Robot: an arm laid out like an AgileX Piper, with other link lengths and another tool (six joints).
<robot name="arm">
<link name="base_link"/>
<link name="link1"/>
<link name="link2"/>
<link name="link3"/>
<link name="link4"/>
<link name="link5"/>
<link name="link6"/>
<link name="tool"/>
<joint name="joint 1" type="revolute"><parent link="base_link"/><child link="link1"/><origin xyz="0 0 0.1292"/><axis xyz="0 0 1"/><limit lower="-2.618" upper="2.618"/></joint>
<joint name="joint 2" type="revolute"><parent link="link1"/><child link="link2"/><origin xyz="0 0 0" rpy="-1.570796 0 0"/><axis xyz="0 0 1"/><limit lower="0" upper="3.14"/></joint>
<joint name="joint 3" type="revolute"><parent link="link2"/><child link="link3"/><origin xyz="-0.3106 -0.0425 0"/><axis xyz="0 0 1"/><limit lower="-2.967" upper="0"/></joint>
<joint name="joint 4" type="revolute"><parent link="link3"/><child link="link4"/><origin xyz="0.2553 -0.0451 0" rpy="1.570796 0 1.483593"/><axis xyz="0 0 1"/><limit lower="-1.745" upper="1.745"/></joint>
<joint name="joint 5" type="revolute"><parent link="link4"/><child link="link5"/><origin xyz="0 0 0" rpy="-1.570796 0 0"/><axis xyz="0 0 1"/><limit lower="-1.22" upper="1.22"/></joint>
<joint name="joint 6" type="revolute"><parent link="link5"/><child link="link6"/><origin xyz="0 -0.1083 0" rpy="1.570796 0 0"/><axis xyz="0 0 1"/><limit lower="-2.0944" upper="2.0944"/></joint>
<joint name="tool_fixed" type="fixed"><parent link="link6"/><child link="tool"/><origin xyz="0.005 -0.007 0.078" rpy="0.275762 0 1.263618"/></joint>
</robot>
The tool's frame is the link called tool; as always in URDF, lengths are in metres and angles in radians.
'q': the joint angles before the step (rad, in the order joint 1, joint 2, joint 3, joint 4, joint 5, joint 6). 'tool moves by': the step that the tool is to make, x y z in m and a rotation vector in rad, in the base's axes. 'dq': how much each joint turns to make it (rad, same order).
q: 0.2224, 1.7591, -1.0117, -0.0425, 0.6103, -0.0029
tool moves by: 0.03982, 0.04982, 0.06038, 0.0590, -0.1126, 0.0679
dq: 0.0862, 0.0088, -0.2409, 0.0346, 0.1080, -0.0021
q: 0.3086, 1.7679, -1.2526, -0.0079, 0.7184, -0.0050
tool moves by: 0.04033, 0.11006, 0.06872, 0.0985, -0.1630, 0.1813
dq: 0.1767, 0.1177, -0.3804, 0.0380, 0.0746, -0.0178
